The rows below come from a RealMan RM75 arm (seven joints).
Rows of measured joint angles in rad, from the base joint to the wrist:
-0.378 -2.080 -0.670 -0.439 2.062 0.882 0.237
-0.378 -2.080 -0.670 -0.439 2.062 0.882 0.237
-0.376 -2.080 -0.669 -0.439 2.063 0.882 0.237
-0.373 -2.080 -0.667 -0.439 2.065 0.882 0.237
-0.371 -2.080 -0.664 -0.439 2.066 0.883 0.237
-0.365 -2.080 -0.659 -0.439 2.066 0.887 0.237
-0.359 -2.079 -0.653 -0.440 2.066 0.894 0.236
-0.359 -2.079 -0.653 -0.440 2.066 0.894 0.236
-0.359 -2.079 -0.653 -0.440 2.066 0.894 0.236
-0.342 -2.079 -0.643 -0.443 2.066 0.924 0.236
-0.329 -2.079 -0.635 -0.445 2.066 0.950 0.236
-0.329 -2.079 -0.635 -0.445 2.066 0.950 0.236
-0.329 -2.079 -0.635 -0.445 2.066 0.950 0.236
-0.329 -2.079 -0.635 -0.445 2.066 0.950 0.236
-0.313 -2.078 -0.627 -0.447 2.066 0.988 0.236
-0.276 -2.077 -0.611 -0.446 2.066 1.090 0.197
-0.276 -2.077 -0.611 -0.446 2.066 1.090 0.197
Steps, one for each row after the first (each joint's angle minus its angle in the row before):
0.000 0.000 0.000 0.000 0.000 0.000 0.000
0.002 0.000 0.001 0.000 0.001 0.000 0.000
0.003 0.000 0.002 0.000 0.002 0.000 0.000
0.002 0.000 0.003 0.000 0.001 0.001 0.000
0.006 0.000 0.005 0.000 0.000 0.004 0.000
0.006 0.001 0.006 -0.001 0.000 0.007 -0.001
0.000 0.000 0.000 0.000 0.000 0.000 0.000
0.000 0.000 0.000 0.000 0.000 0.000 0.000
0.017 0.000 0.010 -0.003 0.000 0.030 0.000
0.013 0.000 0.008 -0.002 0.000 0.026 0.000
0.000 0.000 0.000 0.000 0.000 0.000 0.000
0.000 0.000 0.000 0.000 0.000 0.000 0.000
0.000 0.000 0.000 0.000 0.000 0.000 0.000
0.016 0.001 0.008 -0.002 0.000 0.038 0.000
0.037 0.001 0.016 0.001 0.000 0.102 -0.039
0.000 0.000 0.000 0.000 0.000 0.000 0.000

